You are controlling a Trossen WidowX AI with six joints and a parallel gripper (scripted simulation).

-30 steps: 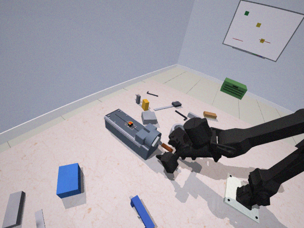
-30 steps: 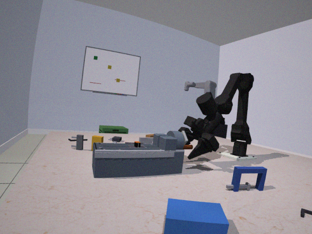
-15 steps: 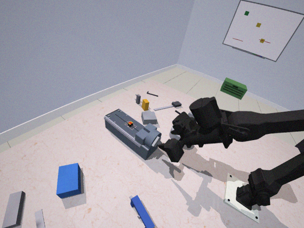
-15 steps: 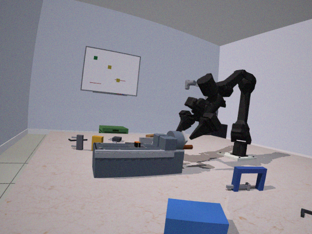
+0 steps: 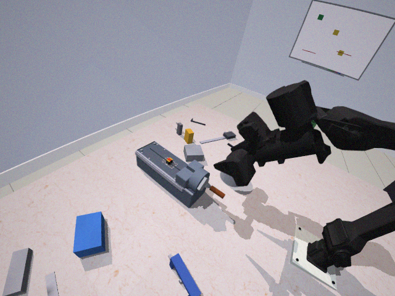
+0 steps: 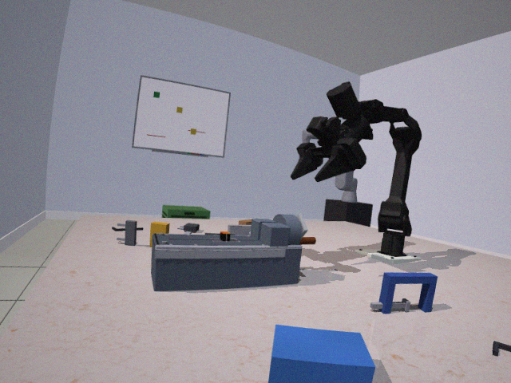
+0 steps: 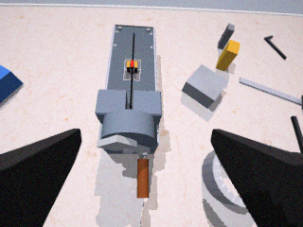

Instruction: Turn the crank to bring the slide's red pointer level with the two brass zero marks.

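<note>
Right now the red pointer is 16 cm ahead of my gripper tip, 2 cm to the left of it and 12 cm below it. From my gripper tip the other things lie so: brown crank handle 2 cm behind, 13 cm below; then blue bracket 8 cm behind, 22 cm to the left, 16 cm below; then grey block 17 cm ahead, 14 cm to the right, 18 cm below.
</note>
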